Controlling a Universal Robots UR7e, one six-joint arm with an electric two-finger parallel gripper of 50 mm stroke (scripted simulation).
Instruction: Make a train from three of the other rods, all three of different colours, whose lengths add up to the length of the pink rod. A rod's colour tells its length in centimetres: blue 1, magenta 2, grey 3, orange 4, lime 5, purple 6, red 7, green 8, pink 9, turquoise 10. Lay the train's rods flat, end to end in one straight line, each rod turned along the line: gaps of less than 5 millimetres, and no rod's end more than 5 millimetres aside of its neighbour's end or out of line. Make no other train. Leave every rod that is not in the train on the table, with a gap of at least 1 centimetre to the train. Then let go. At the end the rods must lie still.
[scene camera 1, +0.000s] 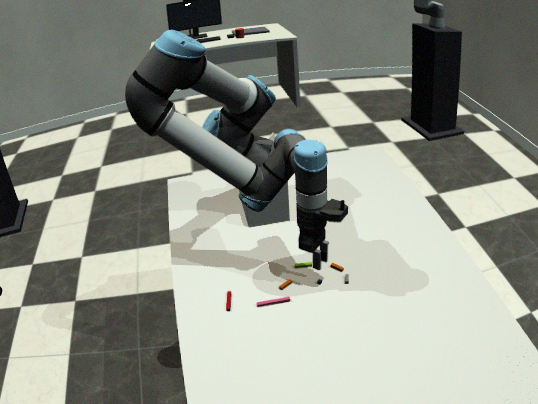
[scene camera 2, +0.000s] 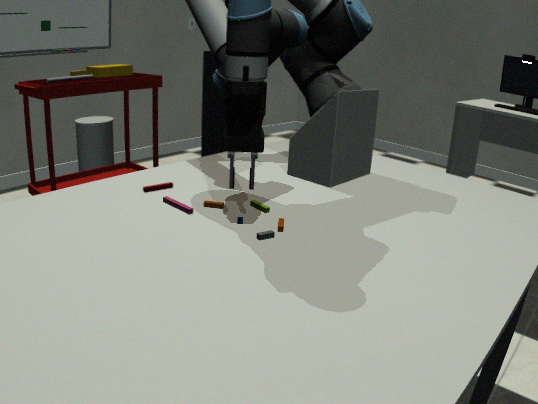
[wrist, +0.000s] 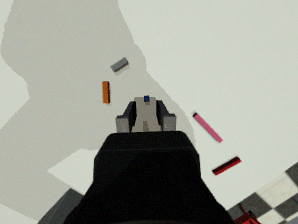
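Observation:
Visible in the scene: the gripper (scene camera 2: 241, 187), also (wrist: 146, 108) and (scene camera 1: 320, 264).

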